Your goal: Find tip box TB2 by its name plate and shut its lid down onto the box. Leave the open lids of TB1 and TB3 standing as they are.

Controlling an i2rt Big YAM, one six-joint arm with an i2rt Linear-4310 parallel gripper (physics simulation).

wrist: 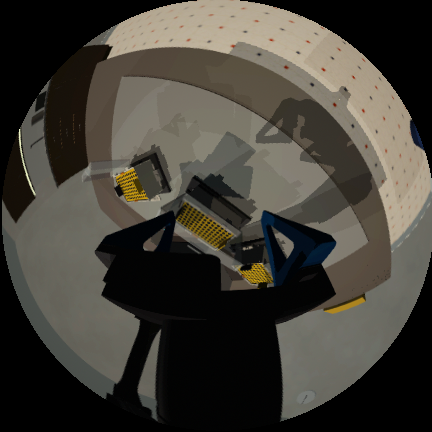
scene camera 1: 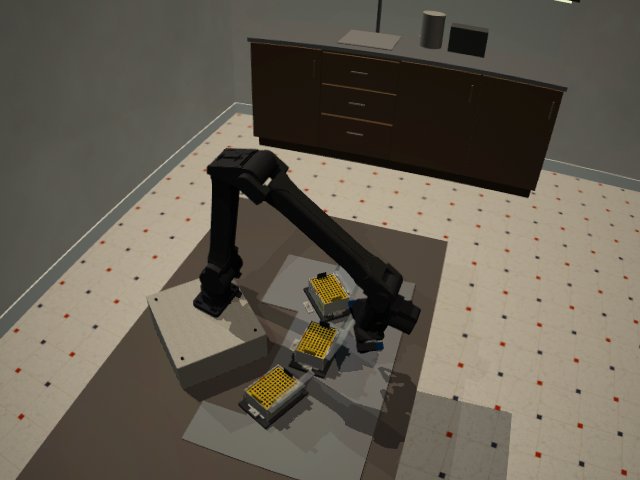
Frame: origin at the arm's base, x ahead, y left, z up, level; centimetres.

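Seen in the pictures: gripper, fingertip midpoint: [wrist: 217,215] [scene camera 1: 359,335]; arm's base, origin of the base link: [scene camera 1: 216,297].
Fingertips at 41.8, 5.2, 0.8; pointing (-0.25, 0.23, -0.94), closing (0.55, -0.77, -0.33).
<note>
Offsets run from my fingertips to a thing's top centre, as dx, dy, dz. Level surfaces: height alone.
The middle tip box [scene camera 1: 316,341] [wrist: 205,225], TB2 by its place in the row, has a yellow tip grid. Its clear lid stands open on the side away from the arm's base; the wrist view looks through it. No plate is readable now. The far box, TB3 @(-17.5, +19.3, -5.0) [scene camera 1: 329,291] [wrist: 132,185], and the near box, TB1 @(-14.6, -20.9, -5.0) [scene camera 1: 271,387] [wrist: 255,273], also have open clear lids. A blue finger partly covers TB1 in the wrist view. My gripper [scene camera 1: 360,326] [wrist: 217,215] is open and empty, beyond TB2's lid side, above the mat.
The boxes stand in a row on a grey mat @(dz -12.5) [scene camera 1: 330,449] [wrist: 150,105], on a larger brown surface @(dz -12.8) [scene camera 1: 77,423]. The arm stands on a pale pedestal [scene camera 1: 206,351] left of the boxes. A dark cabinet [scene camera 1: 356,103] [wrist: 65,120] is at the back.
</note>
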